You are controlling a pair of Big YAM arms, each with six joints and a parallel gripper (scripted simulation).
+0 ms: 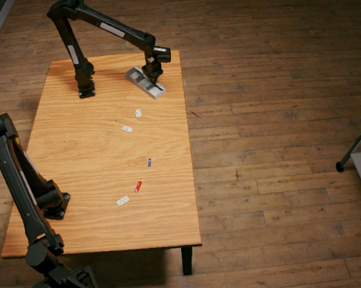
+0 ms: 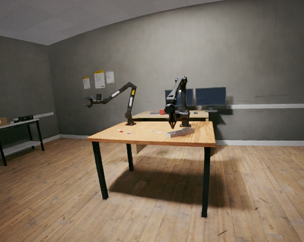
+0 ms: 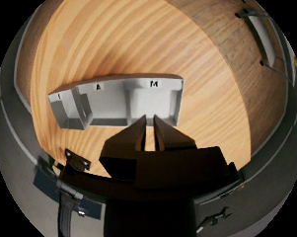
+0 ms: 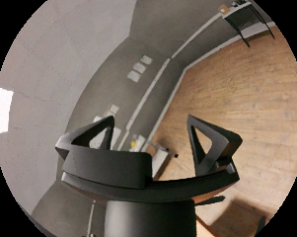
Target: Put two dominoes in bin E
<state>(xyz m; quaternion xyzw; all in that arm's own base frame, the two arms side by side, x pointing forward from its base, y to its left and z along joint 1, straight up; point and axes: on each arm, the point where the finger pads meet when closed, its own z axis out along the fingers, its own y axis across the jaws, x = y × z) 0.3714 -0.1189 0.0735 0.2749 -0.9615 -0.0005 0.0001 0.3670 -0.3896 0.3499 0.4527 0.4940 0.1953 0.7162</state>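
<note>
Right now my left hand is 6 cm past the grey bin, 5 cm to the right of it and 5 cm above it. Round my left hand: small blue piece (46 cm to the right, 7 cm below); small red piece (4 cm behind, 59 cm to the right, 7 cm below).
</note>
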